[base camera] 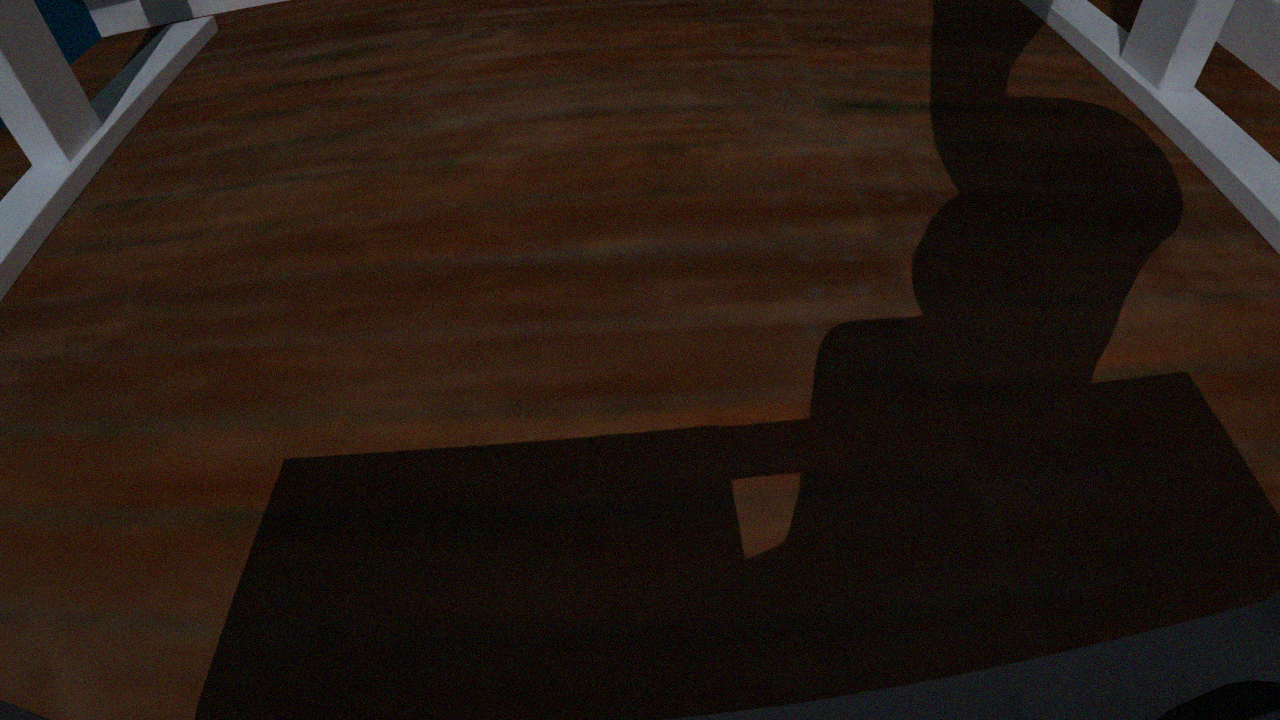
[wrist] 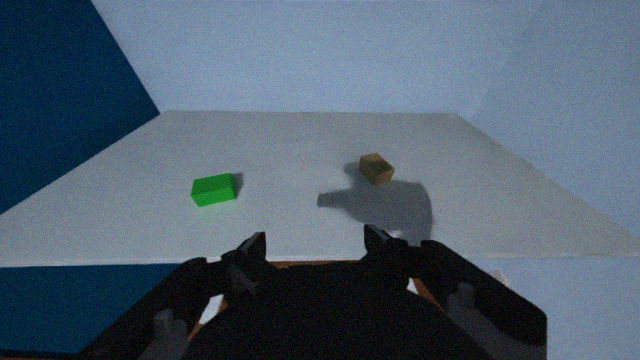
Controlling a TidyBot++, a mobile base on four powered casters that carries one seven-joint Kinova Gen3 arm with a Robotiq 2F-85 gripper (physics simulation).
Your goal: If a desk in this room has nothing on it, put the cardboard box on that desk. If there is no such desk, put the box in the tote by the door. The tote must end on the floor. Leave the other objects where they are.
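Places are measured from the arm's base along level axes (x right, y ahead, z up), in metres.
Pixels of known places: gripper, fingertip midpoint: (wrist: 315, 238).
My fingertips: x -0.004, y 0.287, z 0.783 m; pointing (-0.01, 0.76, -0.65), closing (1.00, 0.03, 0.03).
Behind a point stands the place of what it marks.
A light-topped desk (wrist: 290, 145) {x -0.087, y 0.806, z 0.553 m} spreads across the wrist view, against the wall. A small brown cardboard box (wrist: 376, 170) {x 0.180, y 0.589, z 0.604 m} sits on it, right of centre. A green block (wrist: 214, 190) {x -0.252, y 0.528, z 0.597 m} lies on the same desk, to the left. My gripper (wrist: 315, 238) {x -0.004, y 0.287, z 0.783 m} is open and empty, above the desk's near edge, on the near side of both things and apart from them. Its shadow falls on the desk top beside the cardboard box. The tote and the door do not show in either view.
In the base camera view, white desk legs with foot bars stand at the left (base camera: 116, 134) {x -0.573, y 0.799, z -0.384 m} and right (base camera: 1172, 107) {x 0.597, y 0.662, z -0.371 m}, with wooden floor (base camera: 537, 268) {x -0.063, y 0.491, z -0.396 m} between them. The arm's shadow falls on that floor. A blue wall (wrist: 60, 90) {x -0.845, y 0.892, z 0.719 m} rises at the left, and pale walls (wrist: 320, 55) {x 0.044, y 1.182, z 0.792 m} at the back and right.
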